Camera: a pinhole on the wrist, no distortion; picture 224 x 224 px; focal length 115.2 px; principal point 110.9 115.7 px. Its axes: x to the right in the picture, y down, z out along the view. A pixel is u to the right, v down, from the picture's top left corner.
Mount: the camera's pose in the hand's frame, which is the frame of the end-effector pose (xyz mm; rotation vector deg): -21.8 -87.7 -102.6 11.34 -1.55 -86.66
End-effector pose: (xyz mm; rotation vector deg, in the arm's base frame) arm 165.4 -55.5 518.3 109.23 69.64 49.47
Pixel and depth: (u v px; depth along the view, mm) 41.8 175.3 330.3
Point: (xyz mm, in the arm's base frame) 452.3 -53.3 457.2
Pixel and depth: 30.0 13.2 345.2
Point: 259.8 -492.1 424.6
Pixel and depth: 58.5 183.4 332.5
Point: 441.1 -14.5 423.0
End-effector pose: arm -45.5 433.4 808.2 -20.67 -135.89 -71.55
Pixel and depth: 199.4 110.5 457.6
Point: -254.1 412.0 263.1
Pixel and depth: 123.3 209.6 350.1
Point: -365.9 586.0 664.3
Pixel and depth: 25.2 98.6 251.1
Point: 34.5 599.7 725.9
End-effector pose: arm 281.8 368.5 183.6 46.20 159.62 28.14
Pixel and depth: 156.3 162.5 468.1
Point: 139.7 273.6 -281.8
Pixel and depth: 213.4 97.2 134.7
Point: 224.1 164.8 94.0
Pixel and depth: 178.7 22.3 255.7
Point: 388.7 37.2 12.1
